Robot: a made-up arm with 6 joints. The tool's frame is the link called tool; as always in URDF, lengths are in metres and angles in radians. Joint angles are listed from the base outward. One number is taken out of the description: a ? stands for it. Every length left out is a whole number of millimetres.
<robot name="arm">
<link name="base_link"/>
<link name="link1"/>
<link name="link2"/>
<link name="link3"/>
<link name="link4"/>
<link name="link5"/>
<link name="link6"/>
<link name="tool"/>
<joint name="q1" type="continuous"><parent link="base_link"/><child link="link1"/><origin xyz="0 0.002 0.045" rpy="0 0 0"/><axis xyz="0 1 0"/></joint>
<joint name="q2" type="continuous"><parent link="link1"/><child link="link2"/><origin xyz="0.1 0 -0.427" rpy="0 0 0"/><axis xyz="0 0 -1"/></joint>
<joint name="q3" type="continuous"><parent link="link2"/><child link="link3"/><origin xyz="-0.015 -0.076 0" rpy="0 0 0"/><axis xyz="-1 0 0"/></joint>
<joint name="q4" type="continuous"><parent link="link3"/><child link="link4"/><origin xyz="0 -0.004 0.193" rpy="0 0 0"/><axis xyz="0 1 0"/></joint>
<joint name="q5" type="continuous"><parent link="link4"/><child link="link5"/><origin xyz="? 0 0.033" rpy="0 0 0"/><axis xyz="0 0 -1"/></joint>
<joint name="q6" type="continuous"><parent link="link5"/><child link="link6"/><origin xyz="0.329 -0.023 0" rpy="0 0 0"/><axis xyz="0 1 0"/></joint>
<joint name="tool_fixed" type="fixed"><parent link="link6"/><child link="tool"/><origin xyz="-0.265 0 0.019" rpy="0 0 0"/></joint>
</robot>
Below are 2 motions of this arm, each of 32 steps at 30 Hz.
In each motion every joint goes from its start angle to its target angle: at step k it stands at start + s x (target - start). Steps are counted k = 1, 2, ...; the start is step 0. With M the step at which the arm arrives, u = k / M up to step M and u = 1 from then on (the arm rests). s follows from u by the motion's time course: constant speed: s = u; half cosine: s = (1 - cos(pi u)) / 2; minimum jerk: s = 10 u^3 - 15 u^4 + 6 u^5.
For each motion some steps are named. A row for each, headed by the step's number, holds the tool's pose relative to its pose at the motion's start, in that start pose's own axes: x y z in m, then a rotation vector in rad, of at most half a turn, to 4 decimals.
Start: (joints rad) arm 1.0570 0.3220 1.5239 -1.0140 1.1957 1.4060
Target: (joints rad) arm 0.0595 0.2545 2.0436 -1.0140 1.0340 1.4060
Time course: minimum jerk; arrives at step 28
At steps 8, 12, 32:
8: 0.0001 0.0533 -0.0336 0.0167 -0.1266 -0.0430
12: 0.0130 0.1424 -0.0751 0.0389 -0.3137 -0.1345
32: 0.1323 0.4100 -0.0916 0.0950 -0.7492 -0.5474

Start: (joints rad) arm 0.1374 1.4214 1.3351 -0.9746 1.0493 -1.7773
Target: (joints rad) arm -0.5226 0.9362 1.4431 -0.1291 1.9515 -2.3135
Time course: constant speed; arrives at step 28
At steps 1, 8, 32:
1: 0.0052 -0.0105 -0.0015 -0.0456 -0.0031 0.0155
8: 0.0530 -0.0916 0.0055 -0.3488 -0.0271 0.1582
32: 0.3536 -0.2751 0.1662 -0.9946 -0.0635 0.8649

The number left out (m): -0.369
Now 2 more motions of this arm.
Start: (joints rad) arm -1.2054 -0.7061 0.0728 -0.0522 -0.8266 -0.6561
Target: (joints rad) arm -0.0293 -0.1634 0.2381 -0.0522 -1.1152 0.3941
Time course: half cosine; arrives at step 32
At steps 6, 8, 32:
6: 0.0209 0.0450 0.0312 0.0642 0.1075 -0.0666
8: 0.0405 0.0743 0.0562 0.1164 0.1882 -0.1115
32: 0.4897 0.0535 0.3153 1.1883 1.2866 -0.2297

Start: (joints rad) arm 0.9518 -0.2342 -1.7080 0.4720 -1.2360 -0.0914
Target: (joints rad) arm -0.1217 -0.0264 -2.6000 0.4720 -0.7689 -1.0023
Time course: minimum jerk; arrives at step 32
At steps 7, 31, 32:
7: -0.0196 -0.0325 0.0031 0.0076 -0.0740 0.0566
31: 0.1671 -0.4654 0.0583 0.7660 -0.7309 0.4257
32: 0.1673 -0.4655 0.0583 0.7664 -0.7310 0.4257

